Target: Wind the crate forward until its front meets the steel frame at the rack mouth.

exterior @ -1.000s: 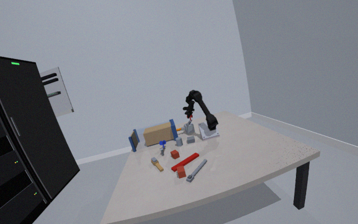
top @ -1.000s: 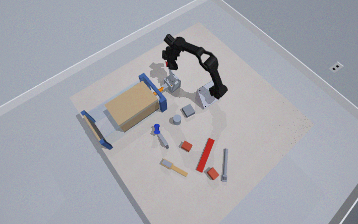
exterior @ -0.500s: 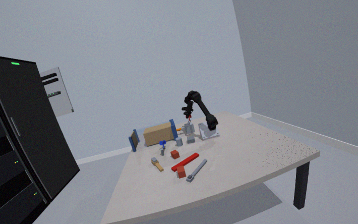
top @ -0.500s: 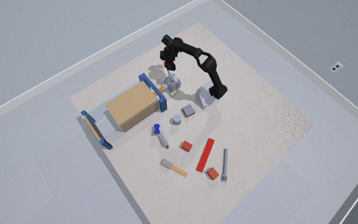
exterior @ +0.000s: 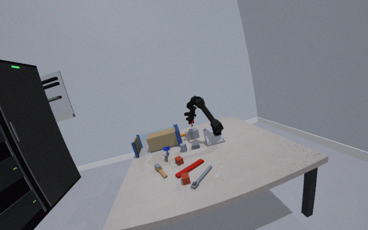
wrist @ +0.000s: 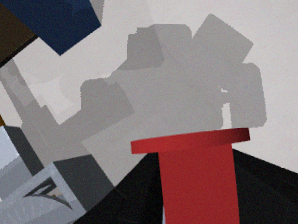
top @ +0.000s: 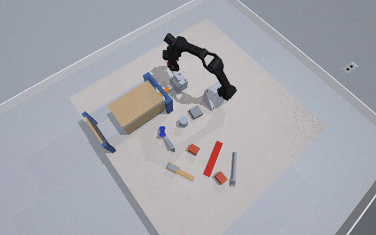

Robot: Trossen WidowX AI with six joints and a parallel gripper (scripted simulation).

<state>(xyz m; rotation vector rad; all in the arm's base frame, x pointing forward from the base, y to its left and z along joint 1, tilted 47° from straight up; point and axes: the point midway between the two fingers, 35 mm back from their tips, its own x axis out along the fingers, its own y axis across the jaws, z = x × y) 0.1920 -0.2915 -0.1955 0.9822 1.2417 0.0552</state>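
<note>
Now: gripper tip 20 mm past the red-knobbed handle, 50 mm to the right of it and 20 mm above it. The rest, counted from my gripper tip: red knob (20 mm behind, 10 mm to the left); then blue frame (150 mm ahead, 120 mm to the left, 20 mm below); then grey winch (30 mm behind, 100 mm to the left, 100 mm below).
</note>
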